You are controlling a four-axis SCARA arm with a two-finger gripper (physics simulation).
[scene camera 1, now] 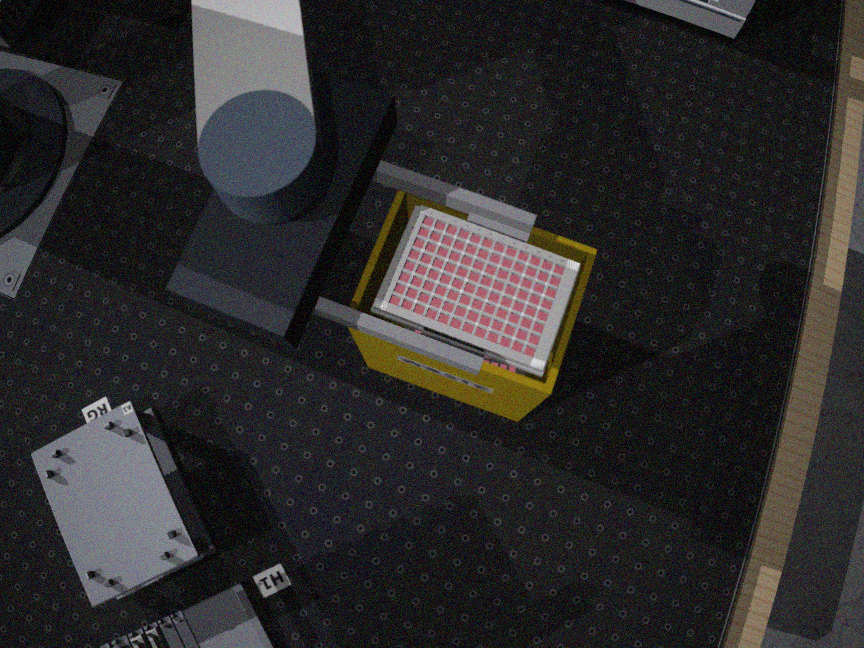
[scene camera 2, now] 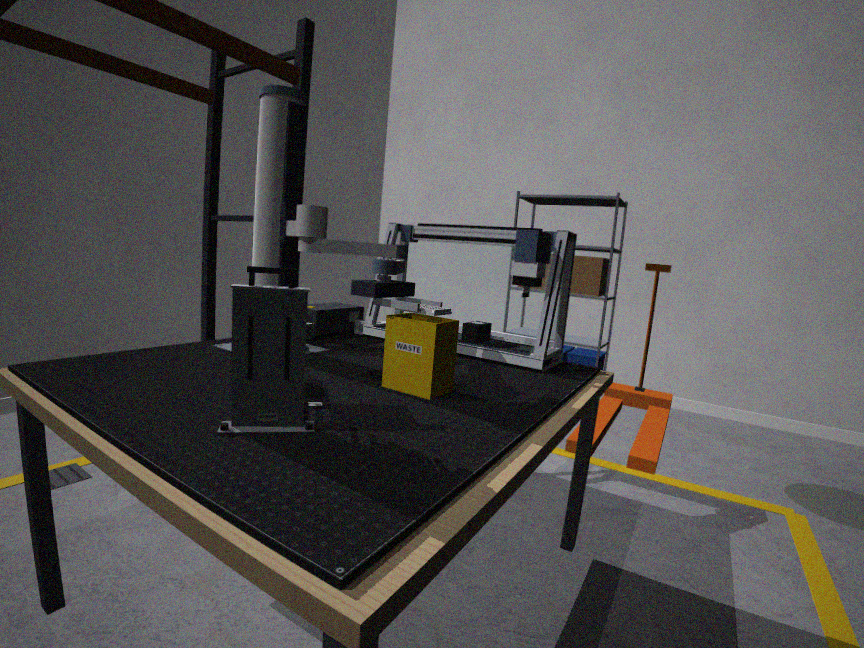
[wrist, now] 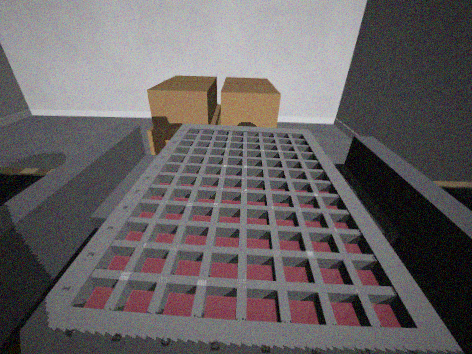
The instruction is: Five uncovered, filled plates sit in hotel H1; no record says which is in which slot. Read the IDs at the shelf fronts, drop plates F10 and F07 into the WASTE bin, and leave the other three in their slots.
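Frame: origin at the arm's base, x right, y back, z down, level; metres.
Seen in the pictures: gripper, fingertip midpoint: [scene camera 1: 508, 294] [scene camera 2: 430, 306] [wrist: 244, 150].
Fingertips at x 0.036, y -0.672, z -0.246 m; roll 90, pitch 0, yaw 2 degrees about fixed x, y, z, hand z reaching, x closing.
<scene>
A point is followed by its place in that frame.
My gripper [scene camera 1: 484, 287] {x 0.036, y -0.672, z -0.246 m} [scene camera 2: 427, 306] {x 0.036, y -0.672, z -0.246 m} [wrist: 244, 150] {x 0.036, y -0.672, z -0.246 m} is shut on a filled plate with red wells [scene camera 1: 460, 275] {x 0.032, y -0.637, z -0.240 m} [scene camera 2: 441, 311] {x 0.044, y -0.712, z -0.240 m} [wrist: 240, 241] {x 0.033, y -0.618, z -0.244 m}, one finger along each long side. The plate is uncovered and roughly level at the mouth of the yellow WASTE bin [scene camera 1: 446, 390] {x 0.085, y -0.648, z -0.051 m} [scene camera 2: 411, 369] {x 0.085, y -0.660, z -0.081 m}, within its outline in scene camera 1. Red wells of another plate [scene camera 1: 496, 364] {x 0.041, y -0.686, z -0.029 m} show below it inside the bin. Hotel H1 [scene camera 1: 226, 613] {x 0.365, y -0.516, z -0.021 m} is partly in view at the lower left of scene camera 1; the tall grey tower [scene camera 2: 268, 355] {x 0.493, y -0.590, z -0.164 m} in scene camera 2 appears to be it. No plate ID is readable.
A flat grey stand with pegs [scene camera 1: 115, 502] {x 0.296, y -0.389, z -0.073 m}, tagged RG, is beside H1. The arm link [scene camera 1: 251, 62] {x -0.020, y -0.482, z -0.358 m} [scene camera 2: 355, 246] {x -0.063, y -0.314, z -0.392 m} reaches above the bin. A gantry machine [scene camera 2: 558, 299] {x -0.560, y -0.848, z -0.266 m} stands behind the bin. The table's wooden edge [scene camera 1: 802, 418] {x -0.016, y -1.030, z 0.000 m} runs down the right of scene camera 1.
</scene>
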